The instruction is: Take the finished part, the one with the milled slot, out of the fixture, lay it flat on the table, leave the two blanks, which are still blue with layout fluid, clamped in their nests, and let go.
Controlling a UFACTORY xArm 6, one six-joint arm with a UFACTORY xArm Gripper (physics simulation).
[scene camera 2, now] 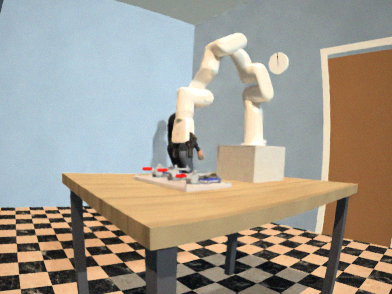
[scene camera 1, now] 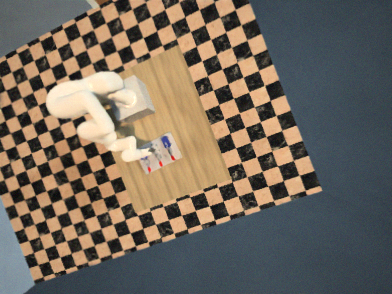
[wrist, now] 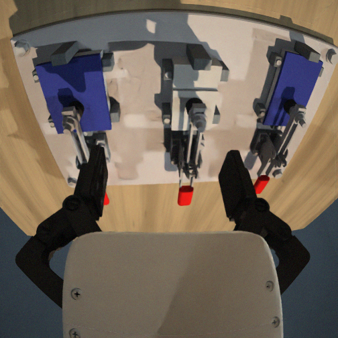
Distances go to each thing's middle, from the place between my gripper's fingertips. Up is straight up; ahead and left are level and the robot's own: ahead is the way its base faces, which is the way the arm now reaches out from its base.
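Labels:
Fixture plate (scene camera 1: 166,158): my gripper 9 cm above it, 3 cm to the right of it, 3 cm short of it. Finished part (wrist: 186,83): 7 cm below my hand, 3 cm to the left, 1 cm behind.

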